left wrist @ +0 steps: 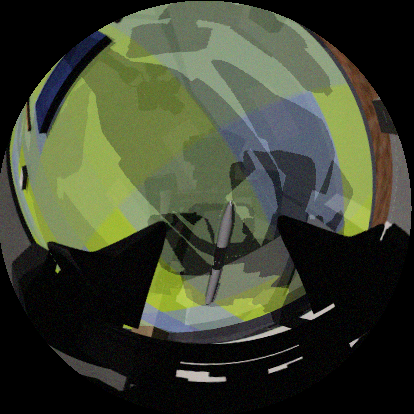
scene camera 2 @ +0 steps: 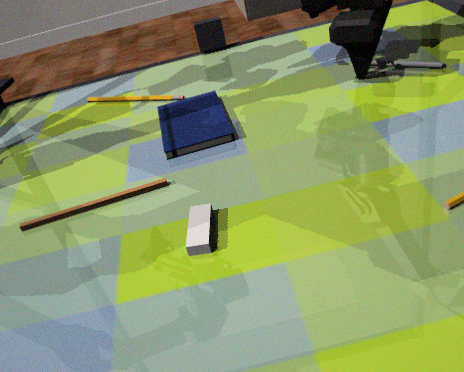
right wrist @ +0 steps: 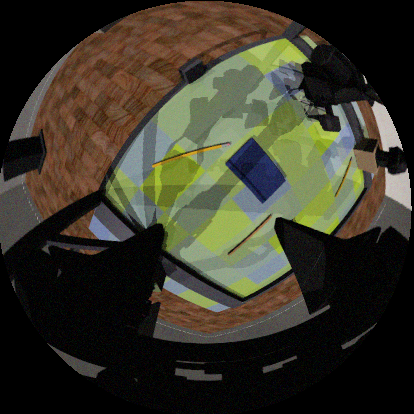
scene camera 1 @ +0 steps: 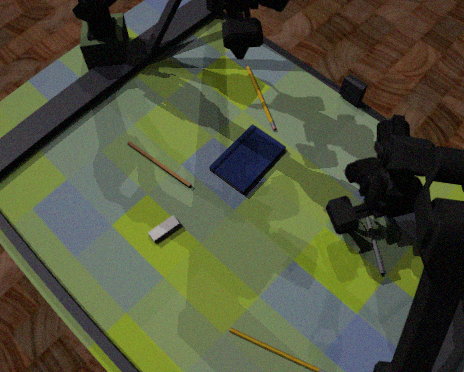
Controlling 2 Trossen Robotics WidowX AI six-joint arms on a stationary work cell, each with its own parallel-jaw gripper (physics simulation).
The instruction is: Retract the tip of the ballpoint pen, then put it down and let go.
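Seen in the pictures: left gripper, fingertip midpoint: (left wrist: 223, 224) (scene camera 2: 366, 65) (right wrist: 303, 101) (scene camera 1: 367, 222); right gripper, fingertip midpoint: (right wrist: 220, 226); left arm's base, link origin: (right wrist: 377, 156); right arm's base, link origin: (scene camera 1: 101, 29).
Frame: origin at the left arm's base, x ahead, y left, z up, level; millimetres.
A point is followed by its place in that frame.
The grey ballpoint pen (scene camera 1: 377, 252) @(x 149, y -274, z -96 mm) (scene camera 2: 419, 65) @(x 144, y -264, z -100 mm) (left wrist: 226, 227) @(x 200, y -320, z -96 mm) lies on the patchwork table top, partly in shadow. In the left wrist view a small pale point shows at its upper end; whether the writing tip is out is hard to tell. My left gripper (scene camera 1: 370, 232) @(x 199, y -318, z -104 mm) (left wrist: 223, 224) @(x 199, y -318, z -104 mm) is open and low over the pen, one finger on either side of it, with nothing held. In scene camera 2 one of its fingers hides part of the pen. My right gripper (right wrist: 220, 226) @(x 561, y -347, z 126 mm) is open and empty, high over the far edge, away from the pen.
A blue notebook (scene camera 1: 248, 160) @(x 465, y -268, z -92 mm) (scene camera 2: 196, 122) @(x 467, y -259, z -92 mm) (right wrist: 256, 170) @(x 472, y -280, z -92 mm) lies mid-table. Around it lie a yellow pencil (scene camera 1: 261, 97) @(x 551, y -417, z -97 mm) (scene camera 2: 130, 99) @(x 561, y -419, z -100 mm), a brown stick (scene camera 1: 160, 165) @(x 597, y -144, z -98 mm) (scene camera 2: 95, 204) @(x 603, y -141, z -99 mm) and a white eraser (scene camera 1: 165, 229) @(x 486, y -47, z -92 mm) (scene camera 2: 200, 230) @(x 491, y -37, z -92 mm). Another yellow pencil (scene camera 1: 273, 349) @(x 188, y -7, z -97 mm) lies near scene camera 1's bottom edge.
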